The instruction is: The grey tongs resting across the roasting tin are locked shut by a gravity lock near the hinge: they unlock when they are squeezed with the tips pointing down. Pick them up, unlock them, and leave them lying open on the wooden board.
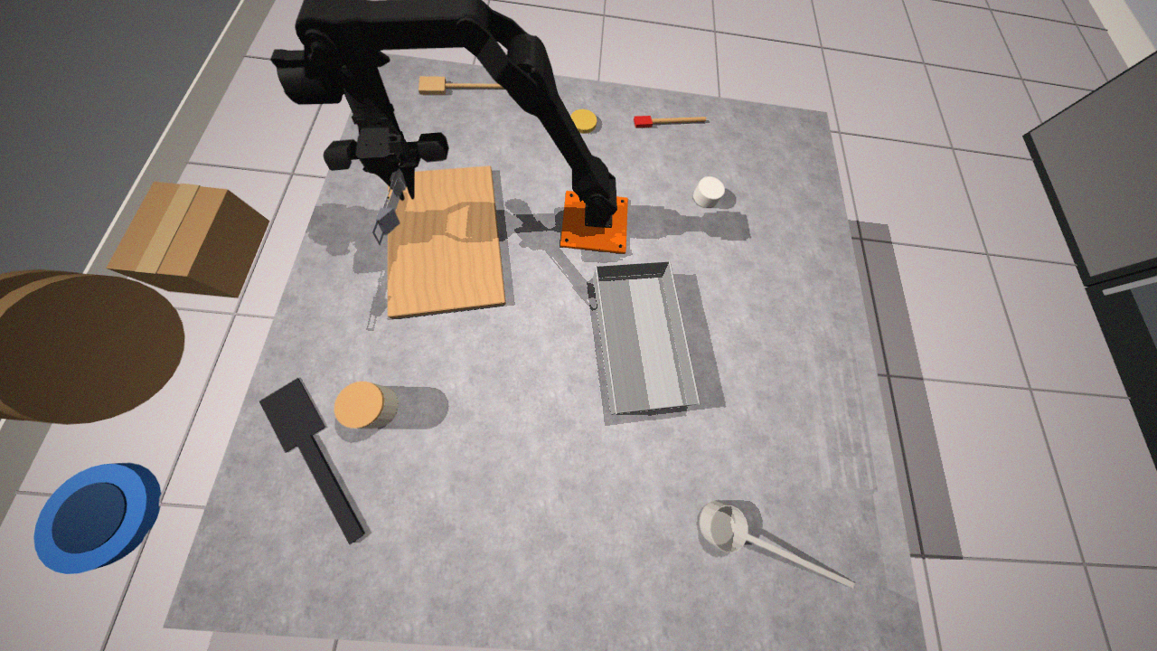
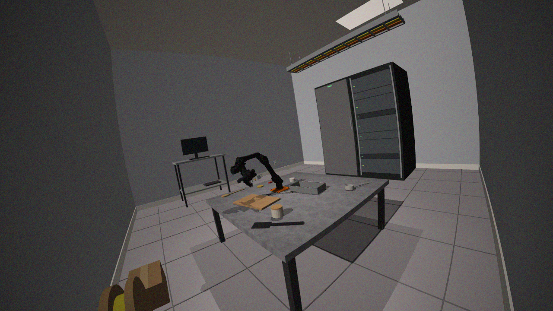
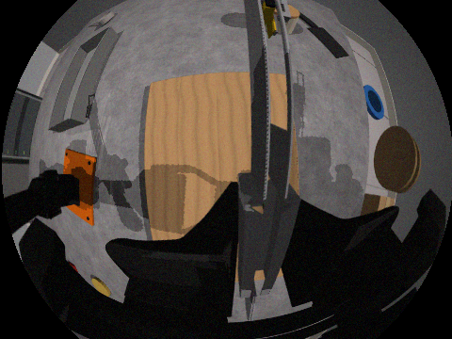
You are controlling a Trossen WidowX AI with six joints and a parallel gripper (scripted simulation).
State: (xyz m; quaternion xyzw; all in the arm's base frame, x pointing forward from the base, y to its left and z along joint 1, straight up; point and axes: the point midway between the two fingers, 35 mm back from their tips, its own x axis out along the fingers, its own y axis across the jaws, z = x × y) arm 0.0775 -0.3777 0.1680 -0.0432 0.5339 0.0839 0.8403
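My gripper tip is now 140 mm above the wooden board, 20 mm to the right of it and 10 mm past it. Round my gripper tip: black spatula (450 mm ahead, 160 mm to the right, 140 mm below); grey roasting tin (460 mm to the left, 210 mm ahead, 120 mm below); small yellow lock (70 mm above, 60 mm ahead, 10 mm to the left).
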